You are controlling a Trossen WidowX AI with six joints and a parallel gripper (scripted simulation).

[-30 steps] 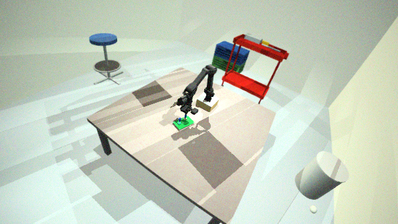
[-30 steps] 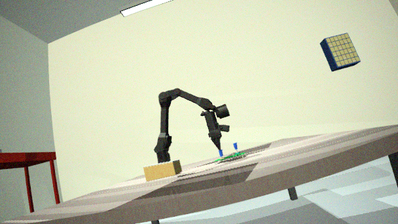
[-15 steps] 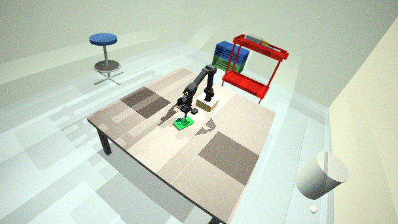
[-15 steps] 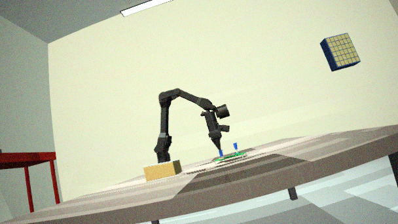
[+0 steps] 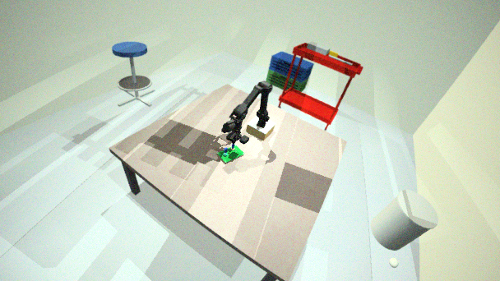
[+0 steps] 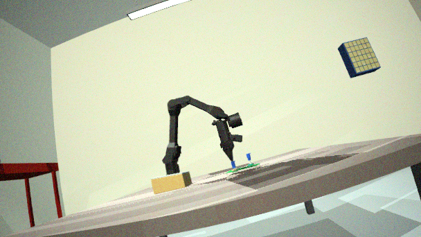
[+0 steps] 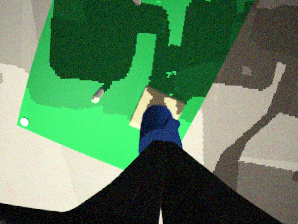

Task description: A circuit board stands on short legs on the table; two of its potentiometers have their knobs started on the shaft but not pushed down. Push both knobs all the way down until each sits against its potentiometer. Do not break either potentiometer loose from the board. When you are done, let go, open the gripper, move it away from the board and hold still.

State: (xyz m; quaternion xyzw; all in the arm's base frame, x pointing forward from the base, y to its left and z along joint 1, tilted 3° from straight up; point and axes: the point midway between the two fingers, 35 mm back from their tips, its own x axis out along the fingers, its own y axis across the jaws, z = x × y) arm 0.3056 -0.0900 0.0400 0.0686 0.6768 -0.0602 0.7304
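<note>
Right now the blue knob is 80 mm ahead of my gripper tip and 20 mm to the right of it.
</note>
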